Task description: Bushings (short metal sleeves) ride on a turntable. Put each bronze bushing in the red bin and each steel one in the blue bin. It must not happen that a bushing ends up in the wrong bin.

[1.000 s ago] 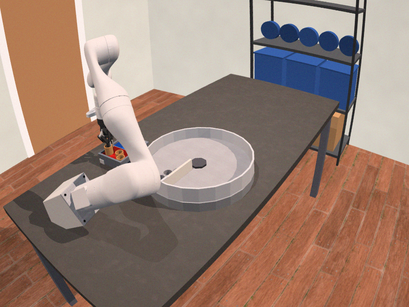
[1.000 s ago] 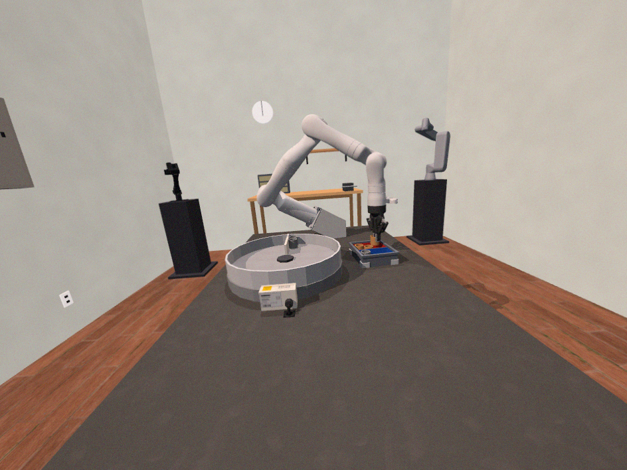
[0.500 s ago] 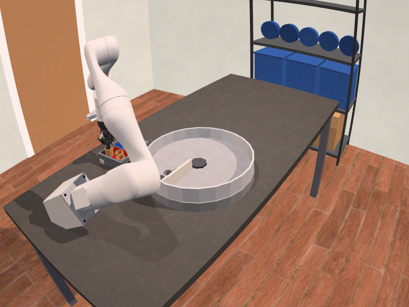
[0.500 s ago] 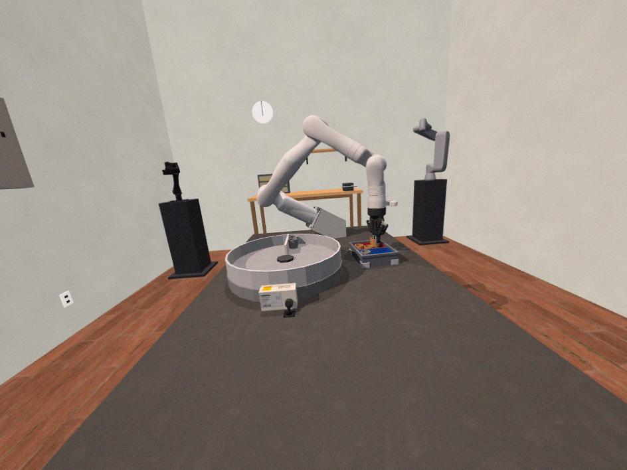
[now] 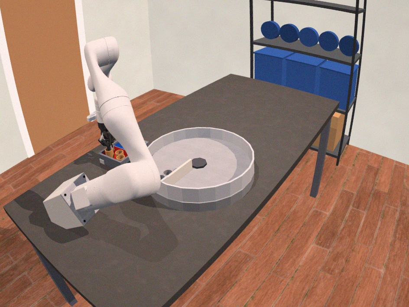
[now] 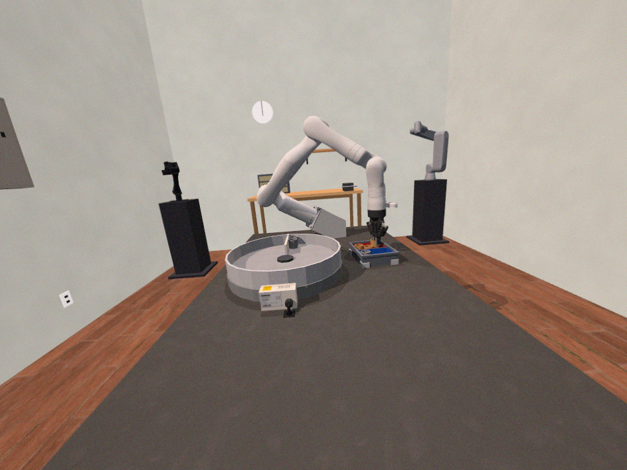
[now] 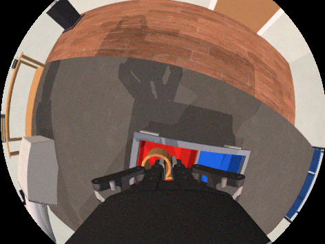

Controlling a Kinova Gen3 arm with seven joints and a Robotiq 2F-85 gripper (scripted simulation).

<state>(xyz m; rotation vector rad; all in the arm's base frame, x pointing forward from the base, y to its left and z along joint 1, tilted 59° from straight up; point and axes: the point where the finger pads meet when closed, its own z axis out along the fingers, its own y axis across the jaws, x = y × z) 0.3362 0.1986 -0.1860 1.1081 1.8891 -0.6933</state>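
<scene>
My hand is 4 cm short of the grey tray, 4 cm above it and 3 cm to the left of it. From my hand the other things lie so: turntable (39 cm to the right, 12 cm ahead, 1 cm below).
</scene>
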